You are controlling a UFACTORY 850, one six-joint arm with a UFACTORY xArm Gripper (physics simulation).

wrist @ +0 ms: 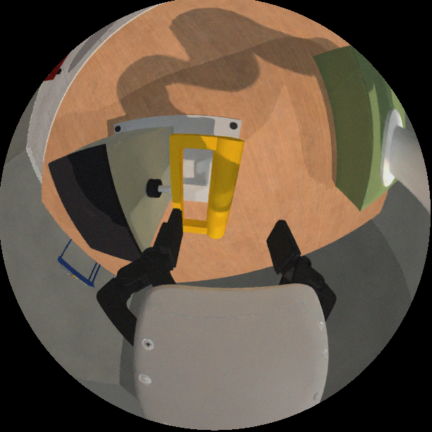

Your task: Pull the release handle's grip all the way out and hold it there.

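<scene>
The release handle's yellow grip (225, 185) is a rectangular frame with a thick bar on its right side, left of the middle of the view. A short metal rod with a black collar (154, 188) joins it to the face of a grey-green housing (135, 175) with a dark top. My gripper (229, 226) is open and empty. Its left finger is close to the near left corner of the grip in the view; its right finger is to the right, apart from the grip. Whether the left finger touches the grip, I cannot tell.
The housing stands on a grey base plate (195, 122) with dark bolts, on a wooden table top (290, 150). A green block (350, 135) bearing the white arm base (412, 160) is at the right. A blue frame (75, 271) is beyond the table's left edge.
</scene>
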